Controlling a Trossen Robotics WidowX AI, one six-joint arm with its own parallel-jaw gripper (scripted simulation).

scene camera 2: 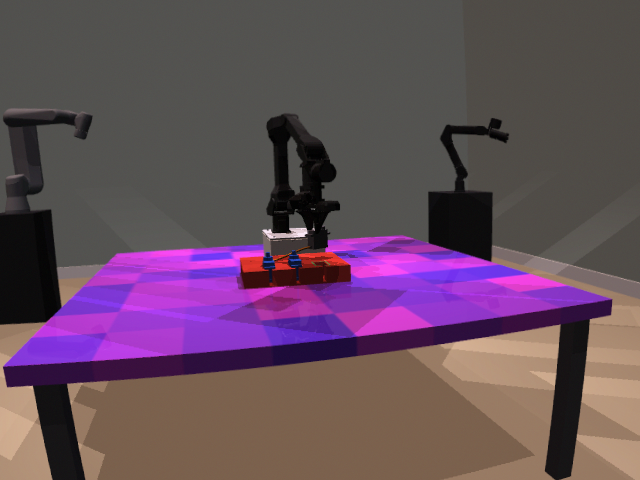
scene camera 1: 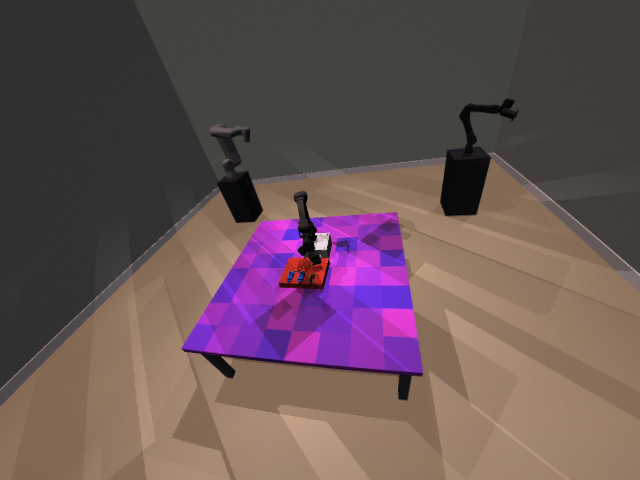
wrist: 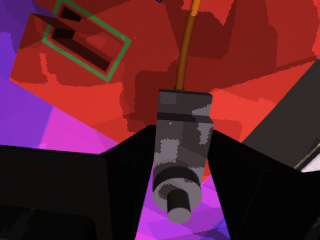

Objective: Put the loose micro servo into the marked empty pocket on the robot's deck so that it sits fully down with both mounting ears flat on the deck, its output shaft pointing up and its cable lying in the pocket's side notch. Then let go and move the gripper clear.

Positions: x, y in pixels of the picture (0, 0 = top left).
Labels:
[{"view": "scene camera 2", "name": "my gripper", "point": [313, 233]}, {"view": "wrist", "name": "my gripper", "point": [181, 134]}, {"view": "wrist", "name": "red deck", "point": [248, 63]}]

